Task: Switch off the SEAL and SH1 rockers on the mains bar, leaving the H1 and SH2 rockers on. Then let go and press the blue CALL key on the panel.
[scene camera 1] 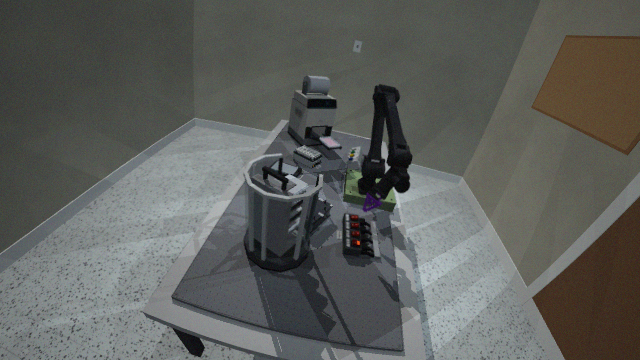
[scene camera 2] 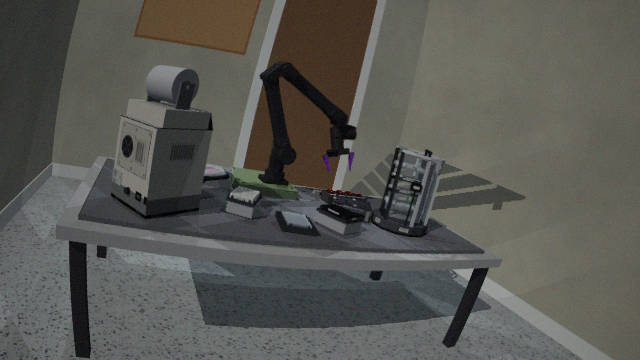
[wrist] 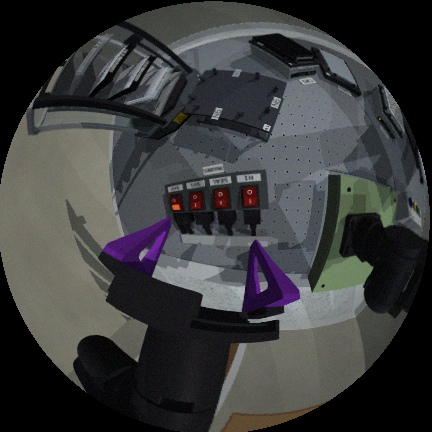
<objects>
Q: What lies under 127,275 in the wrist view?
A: My gripper.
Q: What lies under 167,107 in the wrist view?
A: A cylindrical rack tower.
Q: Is my gripper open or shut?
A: Open.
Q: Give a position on a cylindrical rack tower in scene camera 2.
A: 418,173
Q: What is my gripper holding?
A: Nothing.
</objects>
